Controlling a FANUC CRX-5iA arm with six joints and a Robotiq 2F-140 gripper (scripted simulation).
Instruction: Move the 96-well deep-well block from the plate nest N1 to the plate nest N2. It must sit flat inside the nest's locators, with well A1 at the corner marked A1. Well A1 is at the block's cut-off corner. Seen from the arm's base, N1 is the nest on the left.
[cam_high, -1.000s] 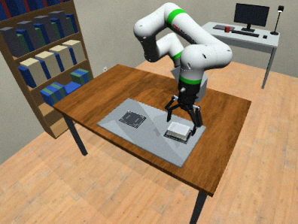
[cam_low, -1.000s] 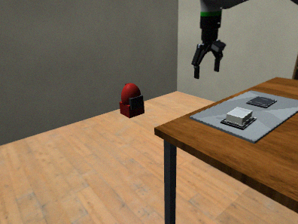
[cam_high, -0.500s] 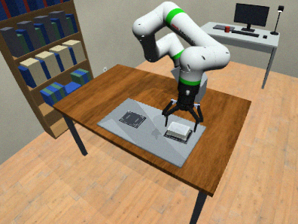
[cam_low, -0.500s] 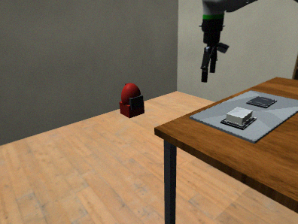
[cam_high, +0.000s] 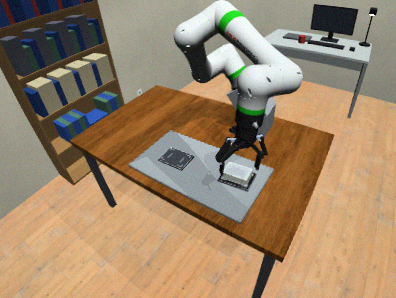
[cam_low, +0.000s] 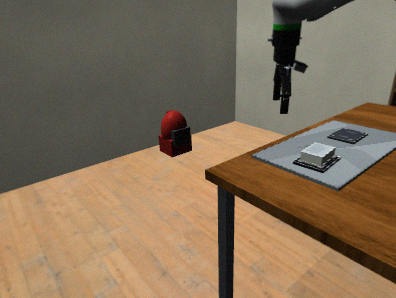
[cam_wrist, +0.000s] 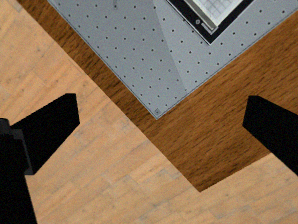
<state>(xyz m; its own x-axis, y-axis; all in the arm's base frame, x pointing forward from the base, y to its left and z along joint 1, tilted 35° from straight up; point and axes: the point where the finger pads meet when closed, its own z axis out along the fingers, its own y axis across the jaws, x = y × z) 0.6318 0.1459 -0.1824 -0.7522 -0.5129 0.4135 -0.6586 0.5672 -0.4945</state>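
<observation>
Right now the white 96-well deep-well block is 150 mm behind my hand, 60 mm to the right of it and 190 mm below it. From my hand the other things lie so: A1 corner mark (200 mm behind, 490 mm to the right, 210 mm below); then plate nest N2 (140 mm behind, 420 mm to the right, 220 mm below).
</observation>
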